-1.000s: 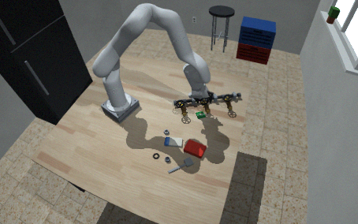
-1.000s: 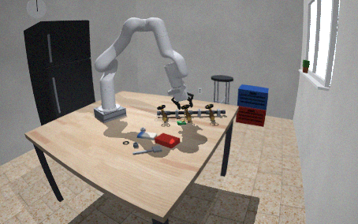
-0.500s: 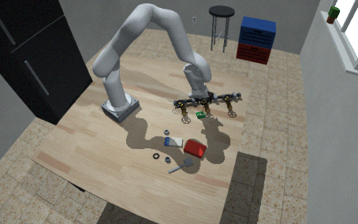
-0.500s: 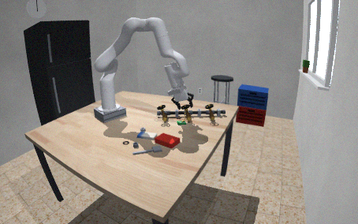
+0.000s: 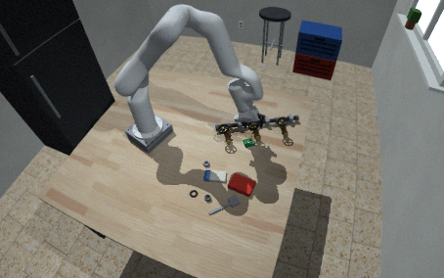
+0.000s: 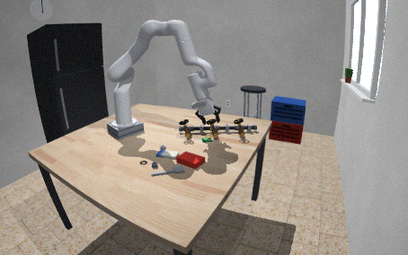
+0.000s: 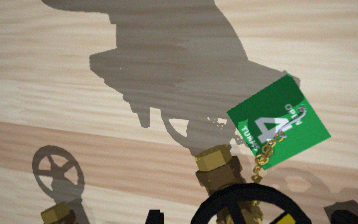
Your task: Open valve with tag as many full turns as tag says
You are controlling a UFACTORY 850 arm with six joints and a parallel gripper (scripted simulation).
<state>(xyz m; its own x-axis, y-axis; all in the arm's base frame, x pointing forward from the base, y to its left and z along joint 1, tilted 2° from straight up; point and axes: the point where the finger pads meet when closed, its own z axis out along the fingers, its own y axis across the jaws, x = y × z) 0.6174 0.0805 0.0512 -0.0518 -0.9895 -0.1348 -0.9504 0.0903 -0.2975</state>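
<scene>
Right now my hand is 100 mm above the green tag, 50 mm to the left of it and 20 mm past it. The rest, counted from my hand: grey scraper (440 mm to the right, 100 mm below, 60 mm behind); then red box (330 mm to the right, 90 mm below, 10 mm behind); then white block (300 mm to the right, 150 mm behind, 100 mm below).
</scene>
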